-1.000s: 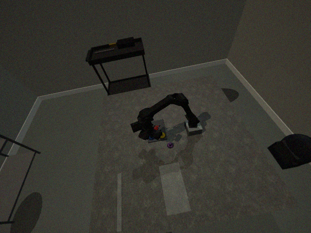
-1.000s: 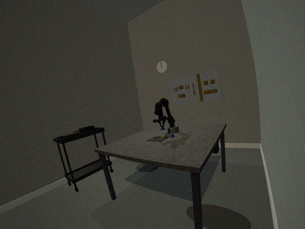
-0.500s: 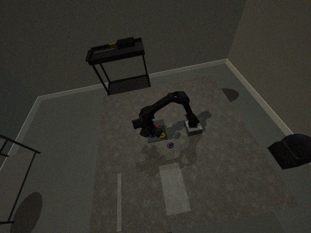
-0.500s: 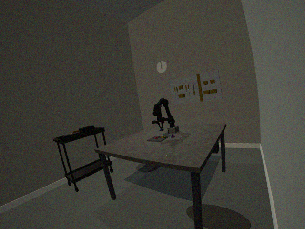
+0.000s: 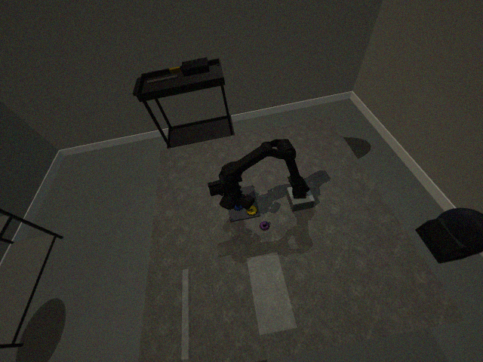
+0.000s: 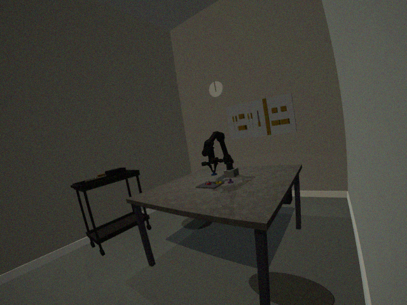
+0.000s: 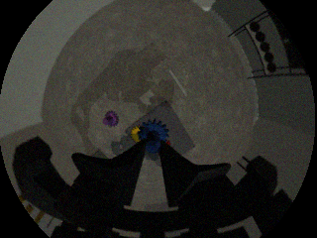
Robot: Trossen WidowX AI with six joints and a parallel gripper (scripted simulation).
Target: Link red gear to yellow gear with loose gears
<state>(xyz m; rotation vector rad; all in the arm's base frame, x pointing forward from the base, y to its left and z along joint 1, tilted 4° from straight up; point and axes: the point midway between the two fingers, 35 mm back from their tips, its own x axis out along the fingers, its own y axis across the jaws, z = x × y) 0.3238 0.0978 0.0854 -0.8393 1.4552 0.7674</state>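
Right now the red gear is 120 mm below my gripper tip and 100 mm to the right of it. The rest, counted from my gripper tip: purple gear: 130 mm behind, 120 mm below, 60 mm to the left; blue gear: 10 mm below; yellow gear: 120 mm below, 60 mm behind, 30 mm to the right.
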